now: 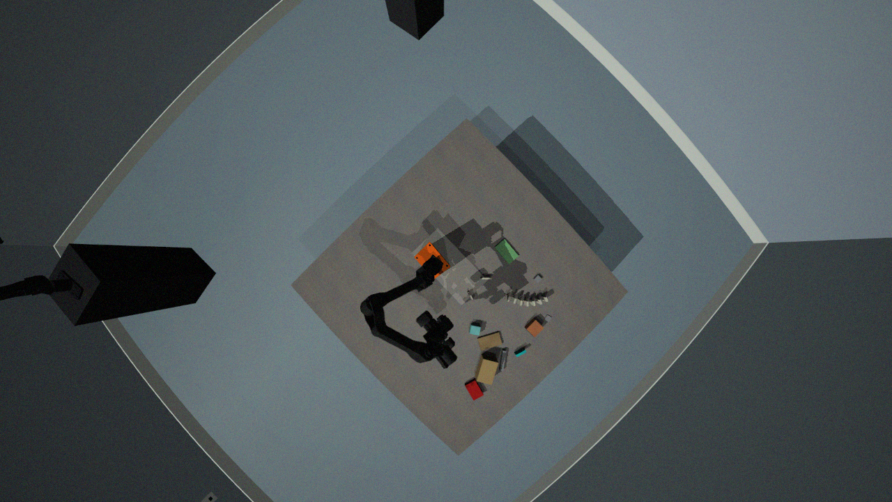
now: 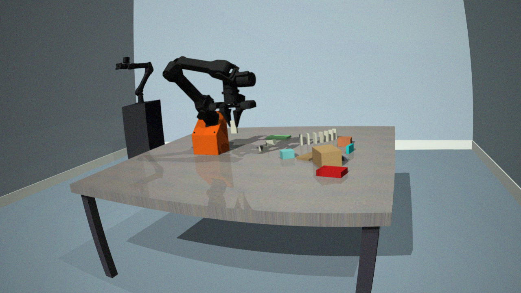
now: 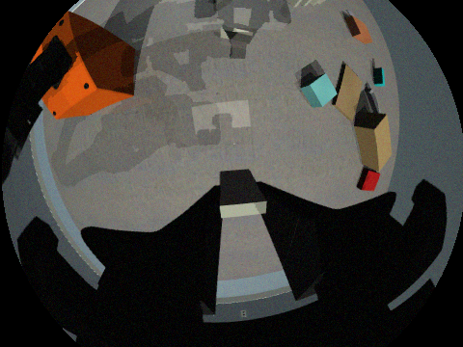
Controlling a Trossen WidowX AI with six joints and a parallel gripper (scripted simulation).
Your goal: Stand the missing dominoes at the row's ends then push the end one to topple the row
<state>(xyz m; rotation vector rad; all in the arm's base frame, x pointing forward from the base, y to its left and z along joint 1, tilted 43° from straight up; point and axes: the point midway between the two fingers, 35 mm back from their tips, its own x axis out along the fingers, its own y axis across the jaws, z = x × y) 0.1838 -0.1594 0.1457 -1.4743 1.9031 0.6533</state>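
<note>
The flat green block is 60 mm ahead of my gripper tip, 490 mm to the left of it and 140 mm below it. Round my gripper tip: tan box 360 mm ahead, 40 mm to the right, 120 mm below; cyan block 190 mm ahead, 80 mm to the left, 130 mm below; flat tan slab 290 mm ahead, 80 mm to the left, 140 mm below.
</note>
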